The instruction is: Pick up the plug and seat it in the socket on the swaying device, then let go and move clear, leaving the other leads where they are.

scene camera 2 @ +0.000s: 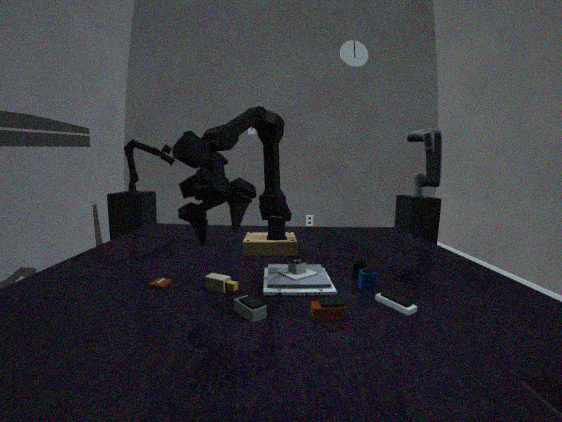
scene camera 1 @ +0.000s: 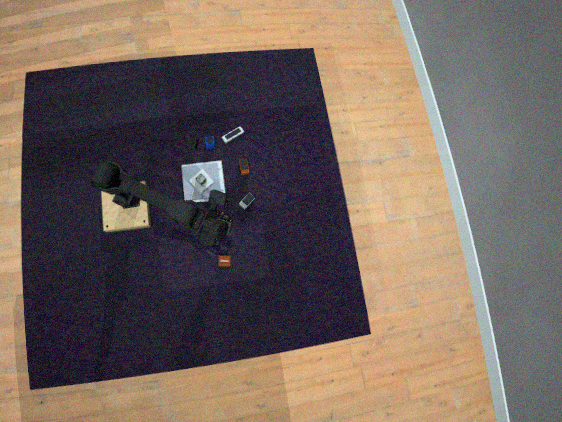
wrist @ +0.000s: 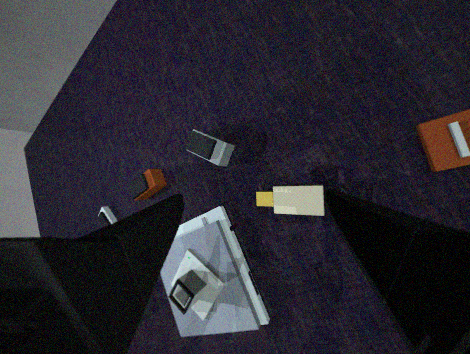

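Note:
The plug [scene camera 2: 216, 281] [wrist: 299, 200] has a cream body and a yellow tip and lies on the dark mat; the arm hides it in scene camera 1. The socket [scene camera 1: 201, 179] [scene camera 2: 296, 268] [wrist: 181, 296] is a small grey box with a dark-rimmed opening on a white plate. It stands on the swaying device [scene camera 1: 216, 170] [scene camera 2: 320, 282] [wrist: 239, 311], a grey slab over a white base. My gripper [scene camera 1: 221, 217] [scene camera 2: 219, 237] [wrist: 253, 198] is open and empty, above the mat. In the wrist view the plug shows between the fingers, nearer the right one.
Beside the device lie a grey connector [scene camera 1: 247, 201] [scene camera 2: 251, 309] [wrist: 223, 152], an orange one [scene camera 1: 244, 171] [scene camera 2: 327, 311] [wrist: 156, 181], a white one [scene camera 1: 225, 139] [scene camera 2: 385, 302], a blue one [scene camera 1: 209, 145] [scene camera 2: 367, 281] and a black one [scene camera 1: 196, 144]. An orange block [scene camera 1: 224, 264] [scene camera 2: 156, 284] [wrist: 438, 150] lies farther off.

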